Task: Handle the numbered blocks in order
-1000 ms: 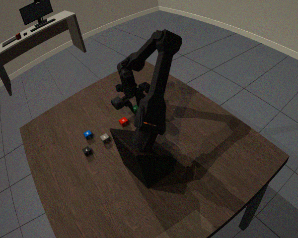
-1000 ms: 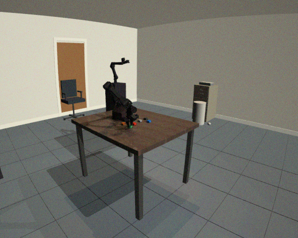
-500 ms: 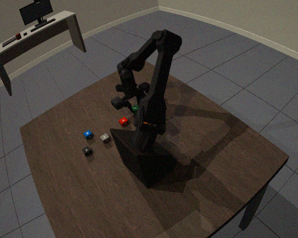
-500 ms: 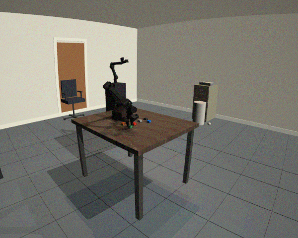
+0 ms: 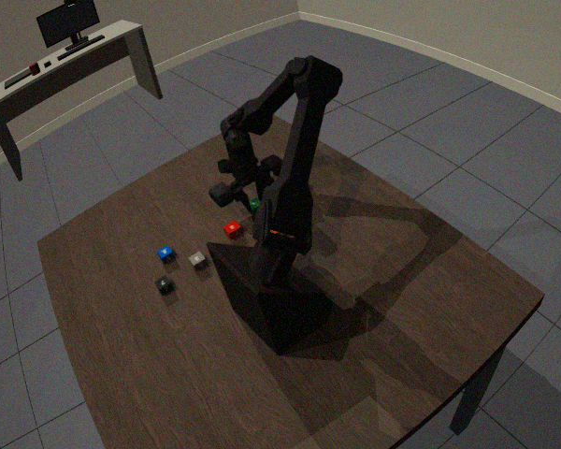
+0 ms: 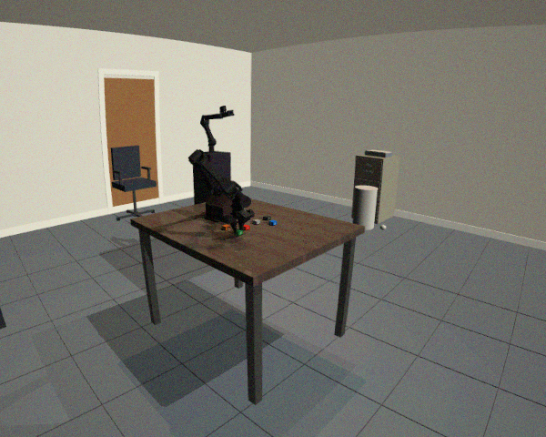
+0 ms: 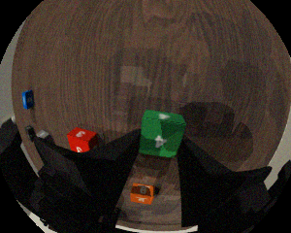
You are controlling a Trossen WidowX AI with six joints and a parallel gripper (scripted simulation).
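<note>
Now: gripper tip 30 mm short of the blue block and 250 mm to the right of it. From my gripper tip the other things lie so: green block right at my gripper tip; then orange block 110 mm behind, 10 mm to the left; then red block 20 mm behind, 80 mm to the left.
</note>
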